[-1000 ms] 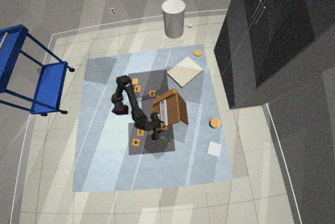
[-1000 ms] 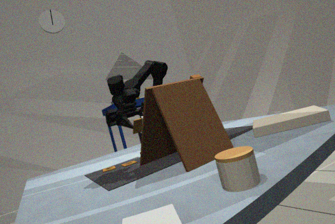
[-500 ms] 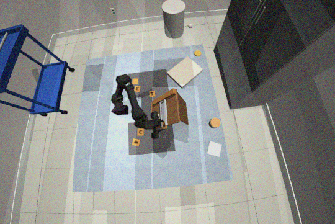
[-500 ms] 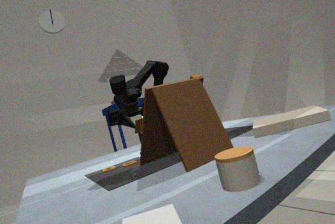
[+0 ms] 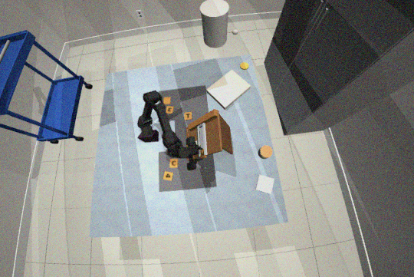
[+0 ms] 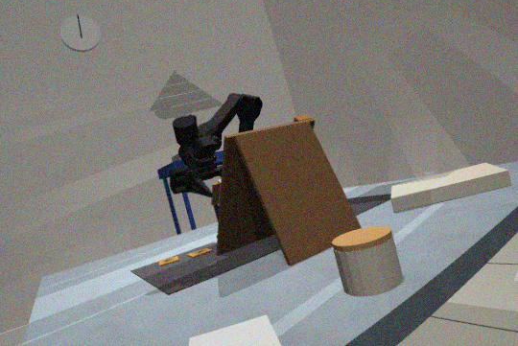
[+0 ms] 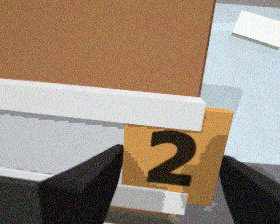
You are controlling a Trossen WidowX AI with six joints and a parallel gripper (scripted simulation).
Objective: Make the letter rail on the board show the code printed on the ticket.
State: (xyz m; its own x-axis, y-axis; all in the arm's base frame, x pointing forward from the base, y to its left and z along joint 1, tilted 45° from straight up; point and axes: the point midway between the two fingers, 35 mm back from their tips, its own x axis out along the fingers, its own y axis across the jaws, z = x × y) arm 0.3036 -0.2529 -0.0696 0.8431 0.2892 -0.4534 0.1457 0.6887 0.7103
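Now: the white ticket 40 mm behind my gripper tip, 70 mm to the left of it and 70 mm below it. Round my gripper tip: cream slab: 300 mm ahead, 470 mm to the left, 140 mm below; then tan-lidded jar: 400 mm ahead, 70 mm to the right, 130 mm below; then white card: 340 mm ahead, 260 mm to the right, 160 mm below.
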